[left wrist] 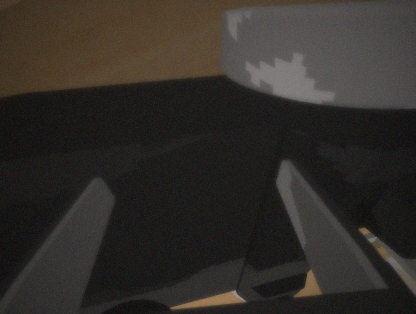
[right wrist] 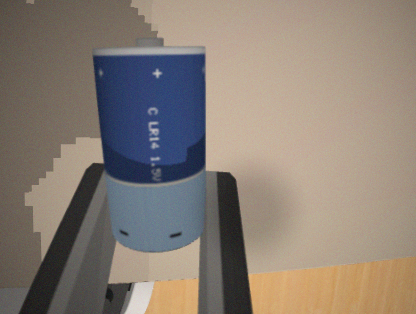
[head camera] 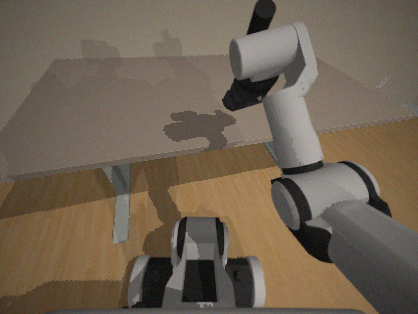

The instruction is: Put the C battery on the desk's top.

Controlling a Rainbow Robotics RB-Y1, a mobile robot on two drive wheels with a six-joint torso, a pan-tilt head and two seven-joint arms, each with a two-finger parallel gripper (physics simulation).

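Frame: origin at the robot's base, x right, y ahead, z up, level; metres.
Where they show: left gripper, between the fingertips: (left wrist: 193, 180); right gripper, between the fingertips: (right wrist: 162, 188) (head camera: 239, 106).
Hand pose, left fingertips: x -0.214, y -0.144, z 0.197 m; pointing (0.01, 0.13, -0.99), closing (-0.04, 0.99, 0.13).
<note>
After its pixels a point has its place.
The C battery (right wrist: 152, 125) @(z 0.833, x 0.098, y 0.400 m), dark blue above and light blue below, is held between the fingers of my right gripper (right wrist: 162, 188) @(z 0.803, x 0.110, y 0.382 m), which is shut on it. In the right wrist view the desk's top (right wrist: 325, 150) @(z 0.721, x 0.224, y 0.421 m) lies behind and below the battery. In the head camera view the beige desk's top (head camera: 100, 110) @(z 0.721, x -0.384, y 0.436 m) spans the middle, and my right arm reaches over it; the battery is hidden there. My left gripper (left wrist: 193, 180) @(z 0.197, x -0.214, y -0.144 m) is open and empty, low beside the robot's dark base.
A pale desk leg (head camera: 121, 205) stands under the near left part of the desk. The robot's own base (head camera: 200, 280) is on the wooden floor (head camera: 235, 200) @(z 0.001, x 0.245, y 0.469 m) in front of the near edge. A wall (head camera: 200, 25) @(z 0.863, x -0.040, y 1.074 m) rises behind the desk. Arm shadows fall on the top.
</note>
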